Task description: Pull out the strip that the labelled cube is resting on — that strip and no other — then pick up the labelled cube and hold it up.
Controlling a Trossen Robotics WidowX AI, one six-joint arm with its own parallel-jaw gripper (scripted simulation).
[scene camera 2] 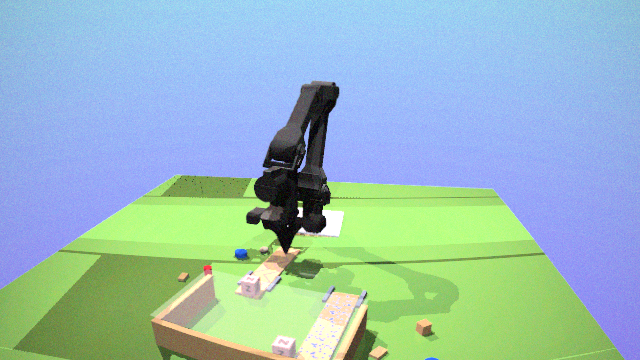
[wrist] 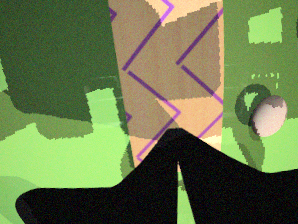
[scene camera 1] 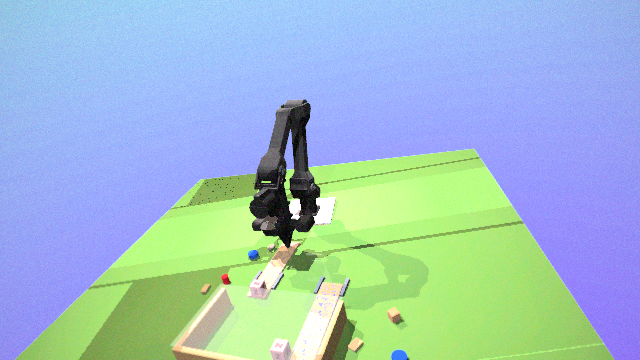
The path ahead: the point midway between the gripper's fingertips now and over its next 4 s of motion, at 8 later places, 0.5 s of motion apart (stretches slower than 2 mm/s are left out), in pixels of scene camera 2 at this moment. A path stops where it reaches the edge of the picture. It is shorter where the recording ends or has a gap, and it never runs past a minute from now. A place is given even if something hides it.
My gripper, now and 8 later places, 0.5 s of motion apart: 286, 252; 286, 242; 278, 242; 268, 247; 257, 256; 250, 266; 250, 277; 251, 286; 252, 285
